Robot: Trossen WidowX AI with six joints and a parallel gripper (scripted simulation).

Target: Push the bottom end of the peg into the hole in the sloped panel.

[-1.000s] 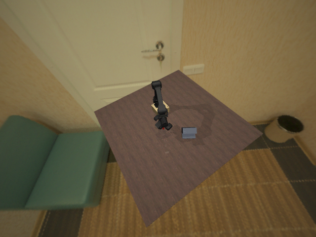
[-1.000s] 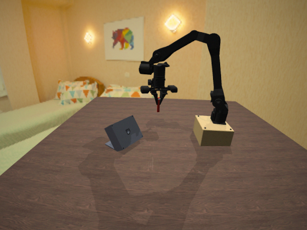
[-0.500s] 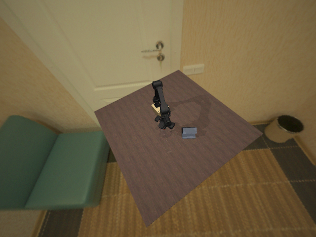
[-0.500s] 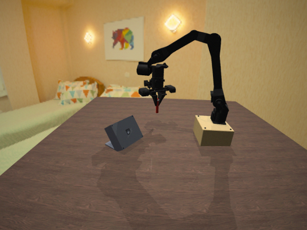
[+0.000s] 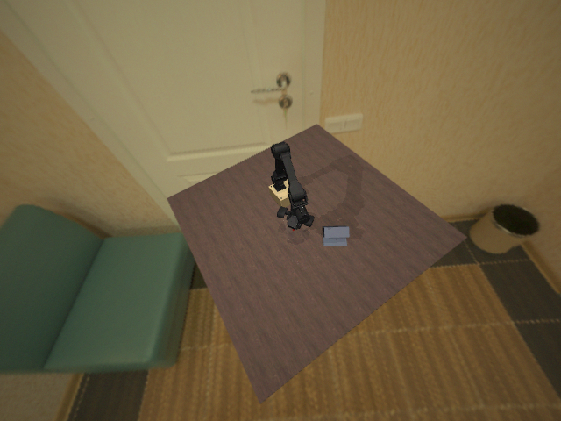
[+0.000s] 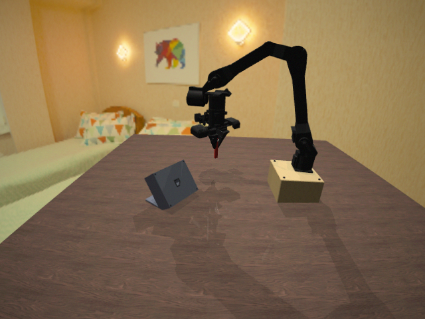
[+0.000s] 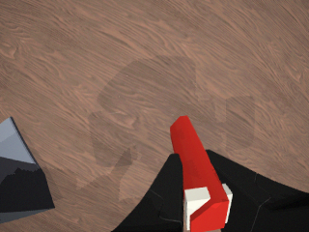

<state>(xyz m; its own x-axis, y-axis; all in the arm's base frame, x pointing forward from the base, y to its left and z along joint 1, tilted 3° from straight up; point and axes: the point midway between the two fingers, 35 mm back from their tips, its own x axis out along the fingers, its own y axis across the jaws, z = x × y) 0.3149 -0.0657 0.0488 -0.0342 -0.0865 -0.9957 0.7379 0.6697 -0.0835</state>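
Right now the grey sloped panel is 12 cm ahead of my gripper tip, 19 cm to the left of it and 6 cm below it. From my gripper tip the other things lie so: red square-sided peg: 2 cm above.
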